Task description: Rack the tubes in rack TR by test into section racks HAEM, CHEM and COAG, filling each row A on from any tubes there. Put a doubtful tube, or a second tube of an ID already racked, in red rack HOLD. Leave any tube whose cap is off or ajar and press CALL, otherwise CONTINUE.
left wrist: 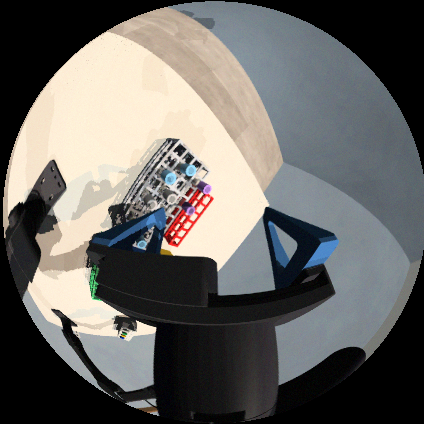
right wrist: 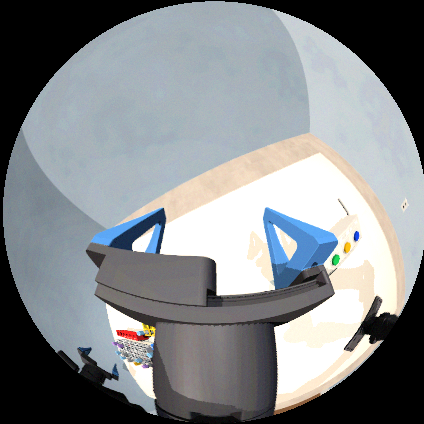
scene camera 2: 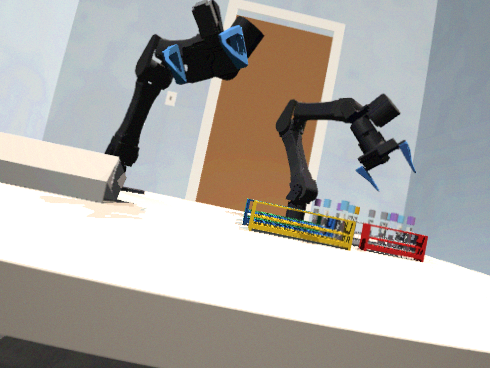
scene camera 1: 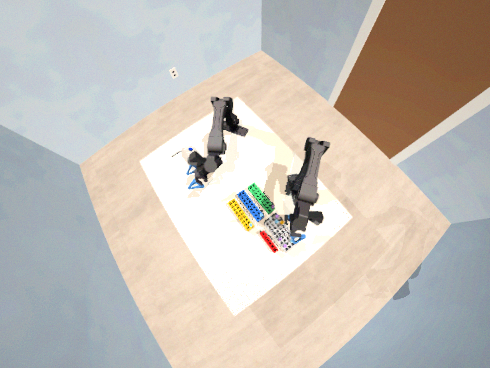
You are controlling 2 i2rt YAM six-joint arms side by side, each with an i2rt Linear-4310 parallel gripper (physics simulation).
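Places are measured from the left arm's base along level axes (x ahead, y left, z up), in metres.
Pixels of known places: left gripper, fingertip midpoint: [left wrist: 214, 212] [scene camera 2: 396, 182] [scene camera 1: 293, 235]; right gripper, fingertip midpoint: [right wrist: 213, 212] [scene camera 2: 191, 48] [scene camera 1: 187, 181]; left arm's base, link origin: [left wrist: 37, 204] [scene camera 1: 295, 189]; right arm's base, link origin: [scene camera 1: 234, 128].
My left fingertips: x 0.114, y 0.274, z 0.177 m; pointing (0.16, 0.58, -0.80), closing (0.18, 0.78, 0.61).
Observation:
Ahead of a thing's pixels: the offset from my left fingertips to its top centre.
The grey tube rack {dx +0.039, dy -0.030, dz -0.120 m} [scene camera 1: 280, 232] [left wrist: 145, 172] [right wrist: 132, 350] holds upright tubes. In the left wrist view their caps include a purple cap {dx +0.058, dy +0.004, dz -0.083 m} [left wrist: 188, 208], a light blue cap {dx -0.002, dy +0.024, dz -0.083 m} [left wrist: 190, 170] and a grey cap {dx +0.020, dy -0.015, dz -0.083 m} [left wrist: 171, 198]. The red rack {dx +0.116, dy +0.005, dz -0.120 m} [scene camera 1: 268, 241] [scene camera 2: 426, 247] [left wrist: 172, 244] [right wrist: 130, 334] stands beside it. The yellow rack {dx +0.246, dy -0.173, dz -0.120 m} [scene camera 1: 241, 215] [scene camera 2: 252, 215], blue rack {dx +0.182, dy -0.216, dz -0.120 m} [scene camera 1: 250, 206] and green rack {dx +0.111, dy -0.249, dz -0.120 m} [scene camera 1: 261, 198] [left wrist: 94, 285] stand in parallel. Labels are too small to read. My left gripper [scene camera 2: 396, 181] [left wrist: 214, 212] is open and empty, above the grey rack's area. My right gripper [scene camera 2: 215, 74] [right wrist: 213, 212] is open and empty, far from the racks.
A white button box {dx +0.490, dy -0.574, dz -0.093 m} [scene camera 2: 55, 170] with a green button {dx +0.458, dy -0.563, dz -0.103 m} [right wrist: 336, 260], a yellow button {dx +0.484, dy -0.607, dz -0.103 m} [right wrist: 347, 247] and a blue button {dx +0.509, dy -0.650, dz -0.103 m} [right wrist: 356, 236] stands near the right arm. In scene camera 1 the racks lie between the two arms and toward the lower right.

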